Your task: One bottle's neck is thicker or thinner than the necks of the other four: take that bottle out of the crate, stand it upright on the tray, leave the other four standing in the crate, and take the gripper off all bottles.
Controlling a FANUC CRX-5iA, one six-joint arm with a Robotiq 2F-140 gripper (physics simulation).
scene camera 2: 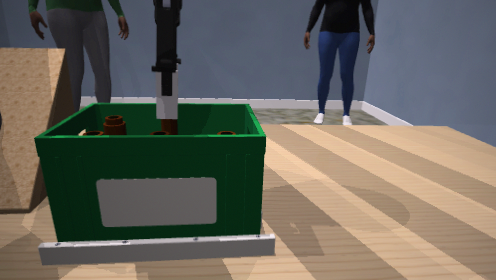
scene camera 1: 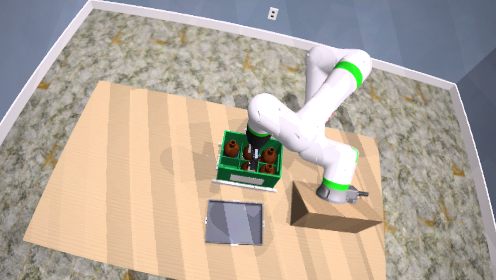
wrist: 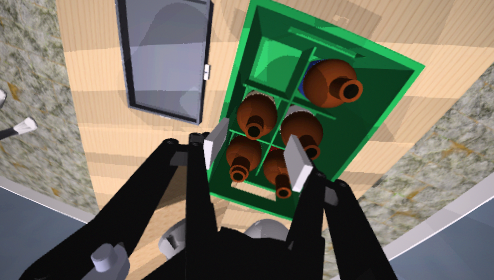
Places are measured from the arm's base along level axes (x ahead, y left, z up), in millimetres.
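Pixels of known places: gripper, fingertip midpoint: (scene camera 2: 168, 110) (wrist: 257, 136); arm's base, link origin: (scene camera 1: 331, 196).
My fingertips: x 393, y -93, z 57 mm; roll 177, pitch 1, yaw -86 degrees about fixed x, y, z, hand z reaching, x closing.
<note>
Ahead of a thing's pixels: the offset from my fingertips to its top centre. "spot": to the spot under its first point.
A green crate {dx -1, dy -39, dz +0 mm} (scene camera 1: 272, 180) (scene camera 2: 150, 156) (wrist: 238, 65) holds five upright brown bottles; its compartment at the front left in scene camera 1 is empty. The front right bottle {dx -87, dy +5, dz -12 mm} (scene camera 1: 269, 170) (scene camera 2: 114, 125) (wrist: 243, 154) shows a neck wider below its lip, thicker than the neck of the front middle bottle {dx +0, dy +6, dz -12 mm} (scene camera 1: 245, 166) (scene camera 2: 169, 126) (wrist: 256, 112). The back left (scene camera 1: 232, 149) (wrist: 326, 82), back middle (scene camera 1: 247, 153) (wrist: 301, 130) and back right (scene camera 1: 269, 156) (wrist: 276, 169) bottles stand behind. My gripper (scene camera 1: 253, 158) (scene camera 2: 167, 109) (wrist: 257, 136) is open and empty above the crate, its fingers pointing down. The tray {spot: dx +95, dy +305, dz -170 mm} (scene camera 1: 217, 235) (wrist: 165, 60) is bare.
White strips (scene camera 1: 244, 186) (scene camera 2: 157, 249) lie along the crate's base. The arm's base stands on a wooden block (scene camera 1: 330, 220) (scene camera 2: 25, 130) right of crate and tray in scene camera 1. Two people stand beyond the table (scene camera 1: 125, 175) (scene camera 2: 375, 200).
</note>
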